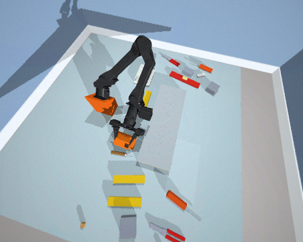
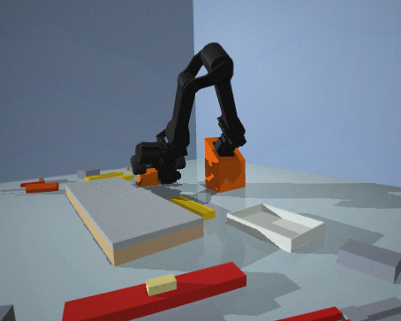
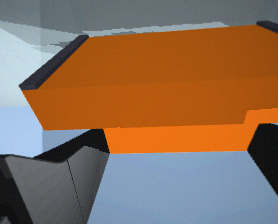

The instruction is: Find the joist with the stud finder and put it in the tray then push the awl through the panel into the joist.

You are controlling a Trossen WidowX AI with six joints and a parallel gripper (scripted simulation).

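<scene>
Right now the orange stud finder is 10 mm below my gripper tip and 10 mm ahead of it. From my gripper tip the other things lie so: brown-handled awl (60 mm below, 50 mm to the right, 20 mm ahead); red level (590 mm to the left, 200 mm ahead, 50 mm below); white tray (520 mm to the left, 90 mm behind, 50 mm below).
</scene>
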